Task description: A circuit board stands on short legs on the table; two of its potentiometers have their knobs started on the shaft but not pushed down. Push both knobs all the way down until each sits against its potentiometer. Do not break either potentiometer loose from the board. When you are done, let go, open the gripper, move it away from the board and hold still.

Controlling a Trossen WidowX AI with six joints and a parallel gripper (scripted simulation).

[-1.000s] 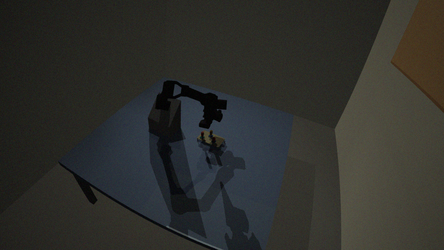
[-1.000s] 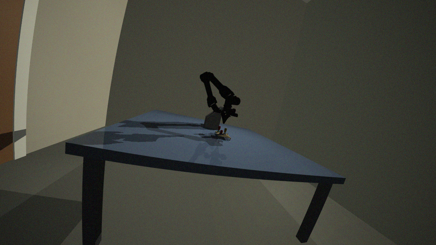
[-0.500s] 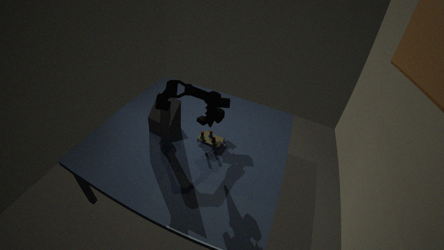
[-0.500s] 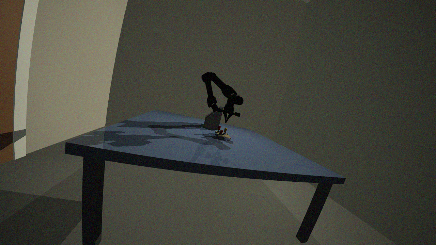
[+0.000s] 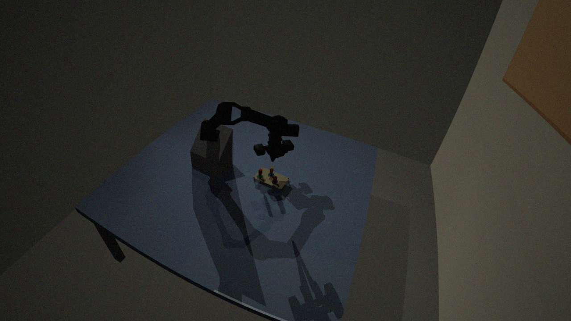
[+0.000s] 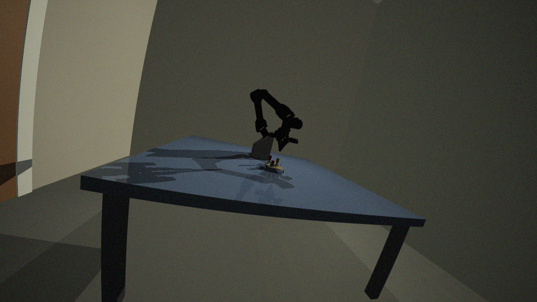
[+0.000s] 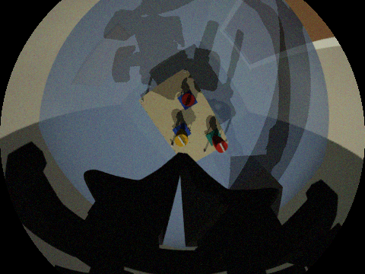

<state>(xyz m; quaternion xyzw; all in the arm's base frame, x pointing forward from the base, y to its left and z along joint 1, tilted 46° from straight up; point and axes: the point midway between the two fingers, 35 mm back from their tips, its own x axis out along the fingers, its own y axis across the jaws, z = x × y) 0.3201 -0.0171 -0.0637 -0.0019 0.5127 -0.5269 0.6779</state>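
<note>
Right now the yellow knob is 6 cm below my gripper tip. Also, from my gripper tip: red knob: 4 cm behind, 4 cm to the right, 6 cm below.
</note>
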